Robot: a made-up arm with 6 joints.
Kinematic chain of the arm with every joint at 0, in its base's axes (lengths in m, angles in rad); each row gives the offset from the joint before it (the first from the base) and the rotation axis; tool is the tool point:
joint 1: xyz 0 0 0.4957 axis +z
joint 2: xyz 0.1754 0 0 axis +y
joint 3: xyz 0 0 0.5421 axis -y
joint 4: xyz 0 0 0.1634 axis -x
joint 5: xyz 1.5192 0 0 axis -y
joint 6: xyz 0.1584 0 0 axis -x
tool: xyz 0 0 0
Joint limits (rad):
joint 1: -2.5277..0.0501
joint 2: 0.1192..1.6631
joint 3: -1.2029..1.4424
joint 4: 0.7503..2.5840
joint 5: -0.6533..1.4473
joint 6: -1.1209..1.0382
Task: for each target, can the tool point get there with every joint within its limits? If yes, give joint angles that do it. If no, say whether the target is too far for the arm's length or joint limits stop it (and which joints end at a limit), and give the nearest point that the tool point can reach.
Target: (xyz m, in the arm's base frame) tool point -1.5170 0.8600 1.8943
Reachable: no: joint limits stop it (at a limit: joint 1, joint 2, joint 5) | nearest point -0.9351 -0.5413 2.4594 | short by 1.619 m
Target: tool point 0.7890 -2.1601 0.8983
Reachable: yes | joints -1.2132 0.9536 0.9099 1.5040 -0.1081 -0.7189
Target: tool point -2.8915 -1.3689 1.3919
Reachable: no: too far | nearest point -1.9158 -1.2598 1.1329 | short by 1.015 m
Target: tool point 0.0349 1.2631 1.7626
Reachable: no: joint limits stop it (at a limit: joint 1, joint 2, joint 3, joint 5) | nearest point 0.4319 0.1779 2.5704 | short by 1.410 m
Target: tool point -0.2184 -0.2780 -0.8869
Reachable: yes | joints -2.2372 1.0316 -0.8075 0.9929 0.0013 -0.0767
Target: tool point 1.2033 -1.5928 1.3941
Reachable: yes | joints -0.9809 0.6249 0.8804 2.2851 1.2595 0.0339
